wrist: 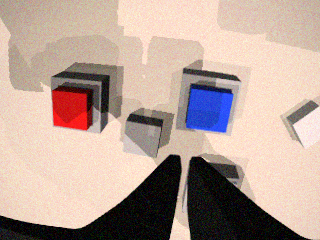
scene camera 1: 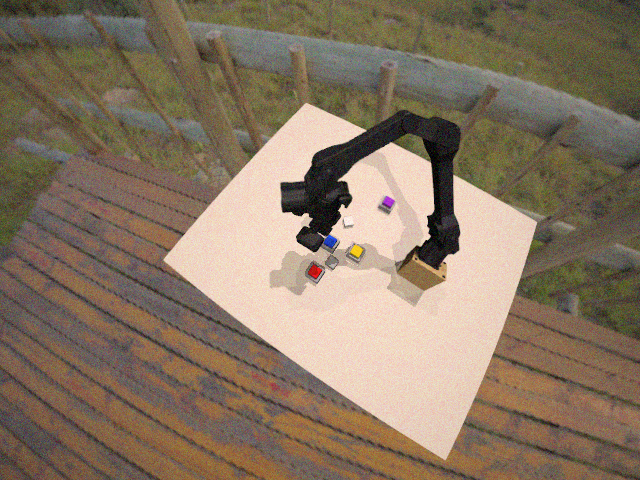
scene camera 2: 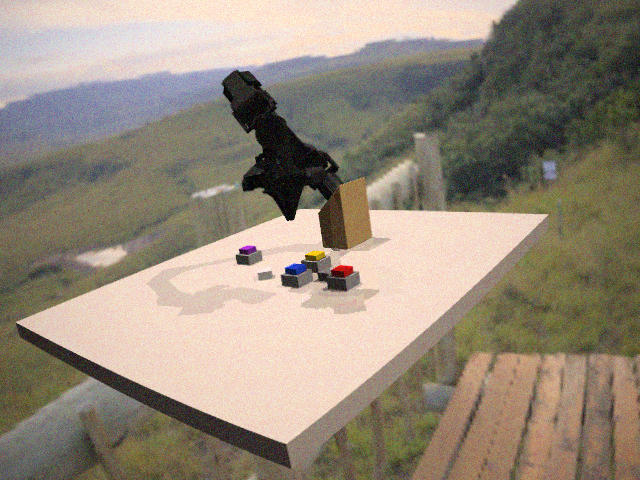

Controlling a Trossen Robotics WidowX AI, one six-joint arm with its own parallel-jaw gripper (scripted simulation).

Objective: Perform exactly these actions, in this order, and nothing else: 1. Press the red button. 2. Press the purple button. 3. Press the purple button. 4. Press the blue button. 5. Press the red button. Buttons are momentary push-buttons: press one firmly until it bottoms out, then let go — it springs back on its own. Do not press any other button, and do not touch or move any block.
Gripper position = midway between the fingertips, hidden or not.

My gripper [scene camera 2: 290,220] is shut and holds nothing. I also see a grey block [wrist: 142,135] and a blue button [wrist: 209,108].
My gripper is seen too in the wrist view [wrist: 183,166] and in scene camera 1 [scene camera 1: 324,231].
